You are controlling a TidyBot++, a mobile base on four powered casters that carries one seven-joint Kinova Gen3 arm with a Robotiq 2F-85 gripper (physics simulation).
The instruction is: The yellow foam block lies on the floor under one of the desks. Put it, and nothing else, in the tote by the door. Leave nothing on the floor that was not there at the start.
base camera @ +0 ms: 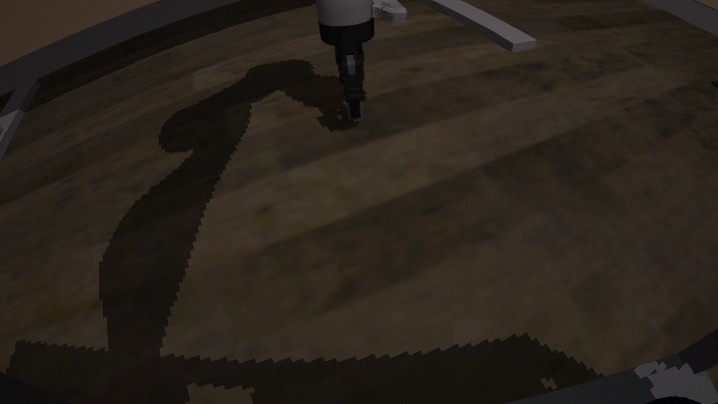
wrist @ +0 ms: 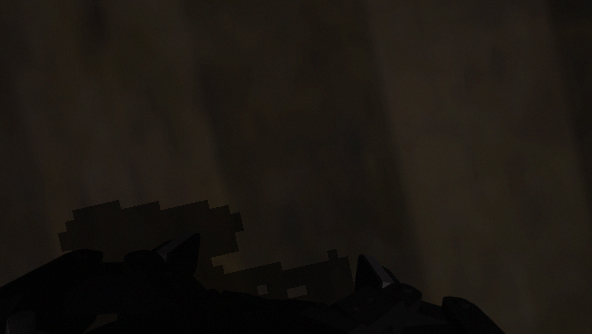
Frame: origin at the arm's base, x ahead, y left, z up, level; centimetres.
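Where they show: gripper, fingertip midpoint: (base camera: 353, 101) (wrist: 277, 261).
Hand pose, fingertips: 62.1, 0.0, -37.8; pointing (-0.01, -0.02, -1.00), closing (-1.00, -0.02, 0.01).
After its pixels a point has its place, as x, y, z.
My gripper (base camera: 354, 109) {62.1, 0.0, -37.8} (wrist: 277, 261) {62.1, 0.0, -37.8} is open, with its fingers apart and nothing between them. In the base camera view it points down close above the wooden floor (base camera: 401, 200) {42.8, -4.6, -39.6} (wrist: 300, 125) {61.9, -7.7, -39.6}, at the top centre. In the wrist view its two dark fingertips stand apart at the bottom, over floor and shadow. The yellow foam block does not show in either view; the white arm (base camera: 345, 12) {58.4, 0.2, -21.2} hides part of the floor behind it at the top centre of the base camera view. The tote does not show in these views.
A pale grey bar (base camera: 484, 24) {93.7, -32.4, -37.1} lies low at the upper right, its near end right of the arm. Another grey bar (base camera: 21, 103) {88.1, 92.3, -37.2} shows at the left edge. A grey strip (base camera: 100, 42) {120.3, 80.9, -36.9} runs along the wall. The arm's shadow (base camera: 150, 251) {37.5, 27.5, -39.6} falls across the left floor. Dark base parts show at the bottom right.
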